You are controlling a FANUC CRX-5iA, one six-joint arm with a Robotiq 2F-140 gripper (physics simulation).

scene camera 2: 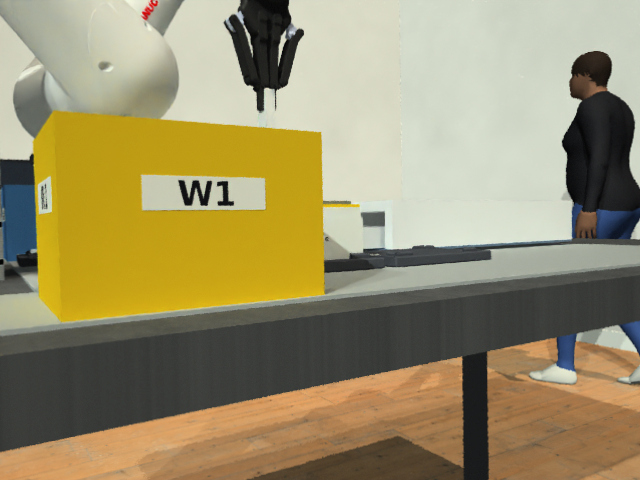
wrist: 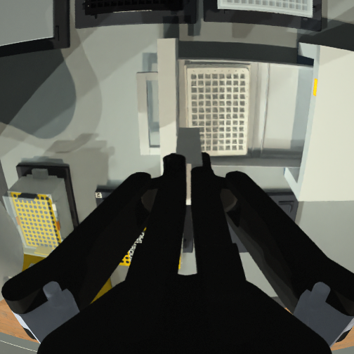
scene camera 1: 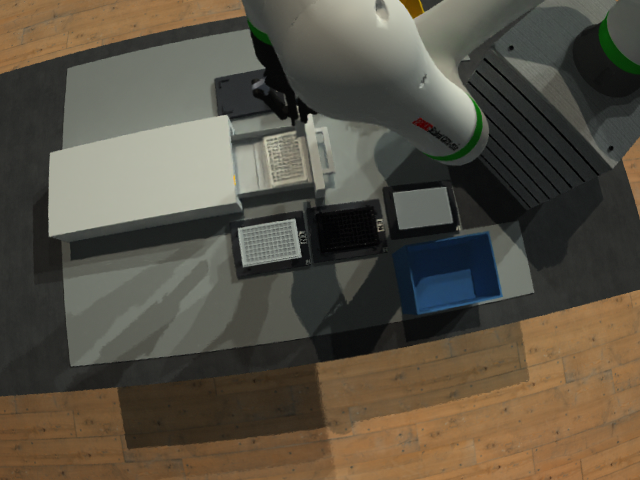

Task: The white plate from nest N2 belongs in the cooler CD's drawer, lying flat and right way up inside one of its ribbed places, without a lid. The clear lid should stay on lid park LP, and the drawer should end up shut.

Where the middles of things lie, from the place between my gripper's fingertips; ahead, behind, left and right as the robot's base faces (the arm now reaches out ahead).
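The white plate (scene camera 1: 285, 159) is 4 cm ahead of my hand, 2 cm to the right of it and 17 cm below it. As for the tip box (scene camera 2: 342, 224), I find it 14 cm below my hand, 22 cm to the right and 7 cm behind, while the black plate (scene camera 1: 355, 228) is 16 cm to the left of my hand, 8 cm behind it and 17 cm below it. My gripper itself is 7 cm short of the drawer (wrist: 279, 97), 1 cm to the left of it and 15 cm above it.
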